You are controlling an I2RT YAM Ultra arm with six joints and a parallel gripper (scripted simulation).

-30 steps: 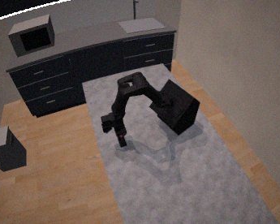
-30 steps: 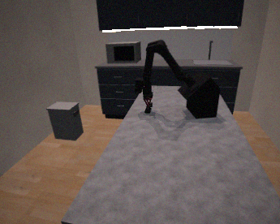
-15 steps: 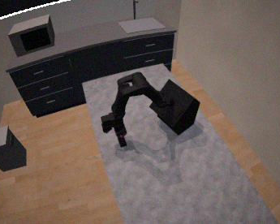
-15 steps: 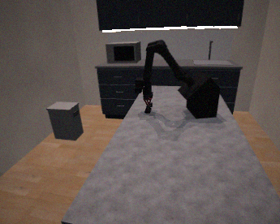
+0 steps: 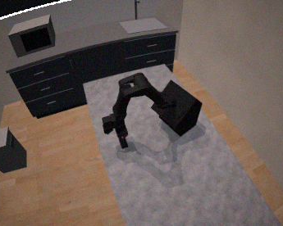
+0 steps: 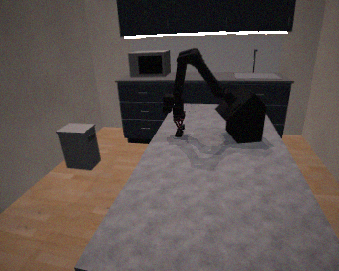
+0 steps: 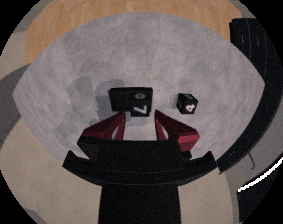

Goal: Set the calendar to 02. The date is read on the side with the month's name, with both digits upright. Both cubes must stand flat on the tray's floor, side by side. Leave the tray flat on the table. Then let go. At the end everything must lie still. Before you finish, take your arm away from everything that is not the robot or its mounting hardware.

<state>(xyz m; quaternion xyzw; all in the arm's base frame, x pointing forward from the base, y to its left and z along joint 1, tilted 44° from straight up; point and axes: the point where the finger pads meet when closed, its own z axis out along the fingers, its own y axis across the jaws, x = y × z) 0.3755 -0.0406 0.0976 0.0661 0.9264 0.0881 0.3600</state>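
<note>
Right now my hand is 20 mm to the right of the dark tray and 50 mm above it. The rest, counted from my hand: dark calendar cube (10 mm behind, 90 mm to the right, 40 mm below).
</note>
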